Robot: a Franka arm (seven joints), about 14 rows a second.
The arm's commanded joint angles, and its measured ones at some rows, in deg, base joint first. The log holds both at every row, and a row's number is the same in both.
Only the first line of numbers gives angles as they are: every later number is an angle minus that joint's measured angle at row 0.
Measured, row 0:
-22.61, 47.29, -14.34, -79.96, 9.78, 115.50, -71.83
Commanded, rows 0 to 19:
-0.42, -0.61, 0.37, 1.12, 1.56, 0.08, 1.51
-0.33, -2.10, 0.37, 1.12, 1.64, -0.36, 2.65
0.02, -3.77, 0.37, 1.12, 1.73, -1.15, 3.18
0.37, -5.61, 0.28, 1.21, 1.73, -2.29, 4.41
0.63, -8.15, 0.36, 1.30, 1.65, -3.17, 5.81
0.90, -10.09, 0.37, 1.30, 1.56, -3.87, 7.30
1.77, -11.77, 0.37, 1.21, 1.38, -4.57, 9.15
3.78, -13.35, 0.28, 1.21, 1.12, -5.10, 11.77
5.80, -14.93, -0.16, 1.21, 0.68, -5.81, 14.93
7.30, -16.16, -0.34, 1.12, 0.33, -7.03, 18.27
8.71, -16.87, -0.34, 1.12, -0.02, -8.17, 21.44
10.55, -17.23, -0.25, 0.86, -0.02, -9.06, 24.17
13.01, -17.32, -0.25, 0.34, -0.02, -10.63, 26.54
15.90, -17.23, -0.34, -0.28, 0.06, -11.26, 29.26
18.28, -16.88, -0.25, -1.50, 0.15, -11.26, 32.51
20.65, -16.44, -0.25, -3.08, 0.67, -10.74, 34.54
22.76, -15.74, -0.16, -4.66, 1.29, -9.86, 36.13
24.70, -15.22, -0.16, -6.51, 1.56, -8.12, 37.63
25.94, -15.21, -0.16, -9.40, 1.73, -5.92, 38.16
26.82, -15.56, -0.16, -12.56, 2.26, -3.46, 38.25
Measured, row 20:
25.69, -14.29, 0.46, -6.66, 0.42, -7.49, 38.10
